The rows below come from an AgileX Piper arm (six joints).
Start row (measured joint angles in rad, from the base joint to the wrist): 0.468, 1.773, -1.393, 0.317, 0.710, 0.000
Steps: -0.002, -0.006, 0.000, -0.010, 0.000, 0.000; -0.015, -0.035, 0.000, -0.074, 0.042, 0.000; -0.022, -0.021, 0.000, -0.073, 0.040, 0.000; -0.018, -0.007, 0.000, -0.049, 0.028, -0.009; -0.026, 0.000, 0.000, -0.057, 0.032, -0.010; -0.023, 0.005, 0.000, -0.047, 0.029, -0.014; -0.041, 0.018, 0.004, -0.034, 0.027, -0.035; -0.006, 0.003, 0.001, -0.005, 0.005, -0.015
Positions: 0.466, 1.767, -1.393, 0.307, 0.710, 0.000; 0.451, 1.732, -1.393, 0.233, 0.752, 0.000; 0.429, 1.711, -1.393, 0.160, 0.792, 0.000; 0.411, 1.704, -1.393, 0.111, 0.820, -0.009; 0.385, 1.704, -1.393, 0.054, 0.852, -0.019; 0.362, 1.709, -1.393, 0.007, 0.881, -0.033; 0.321, 1.727, -1.389, -0.027, 0.908, -0.068; 0.315, 1.730, -1.388, -0.032, 0.913, -0.083
